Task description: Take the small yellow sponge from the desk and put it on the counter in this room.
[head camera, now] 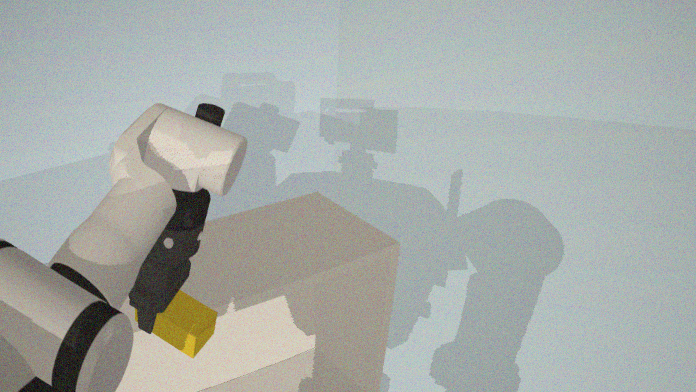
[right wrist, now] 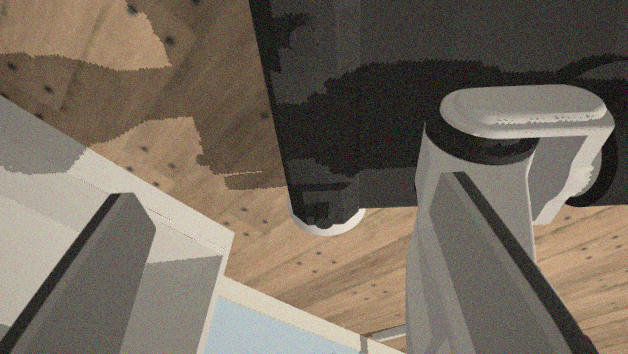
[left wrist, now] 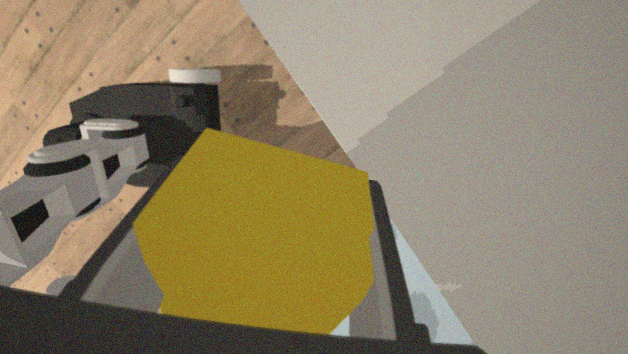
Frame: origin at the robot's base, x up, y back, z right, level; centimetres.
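Where they show: left gripper, fingertip midpoint: (head camera: 155, 315) (left wrist: 278, 184); right gripper, fingertip midpoint: (right wrist: 289, 201).
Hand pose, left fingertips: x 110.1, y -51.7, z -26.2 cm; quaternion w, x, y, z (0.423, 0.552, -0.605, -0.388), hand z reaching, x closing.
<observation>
After its pixels a point has its place.
The small yellow sponge (head camera: 186, 316) @[x 112.7, y -49.7, z -20.0 cm] (left wrist: 260, 235) @[x 114.2, y -51.9, z -26.7 cm] is a plain yellow block. My left gripper (head camera: 156, 318) @[x 110.1, y -51.7, z -26.2 cm] (left wrist: 278, 184) @[x 110.1, y -51.7, z -26.2 cm] is shut on it, with a finger on each side in the left wrist view. In the head view the sponge shows in front of a beige block-shaped piece of furniture (head camera: 280, 250) @[x 106.1, y -78.8, z -12.0 cm] (left wrist: 480, 165) @[x 106.1, y -62.2, z -26.4 cm]; its height above it is hard to judge. Whether this furniture is the counter or the desk I cannot tell. My right gripper (right wrist: 289, 201) @[x 55.3, y 1.8, z 22.2 cm] is open, its two fingers wide apart with nothing between them.
Pale blue walls (head camera: 575, 75) @[x 143.5, y -69.0, z 33.5 cm] stand behind the furniture and carry the robot's shadows. In the right wrist view, pale furniture (right wrist: 35, 220) @[x 12.6, y -86.9, z -28.6 cm] lies at the left, beside the robot's dark base (right wrist: 390, 120) @[x 16.9, y 12.9, z 0.4 cm]. Wooden floor (left wrist: 125, 40) @[x 0.1, y 36.3, z -40.3 cm] (right wrist: 280, 280) @[x 0.1, y -23.6, z -87.0 cm] shows around the base.
</observation>
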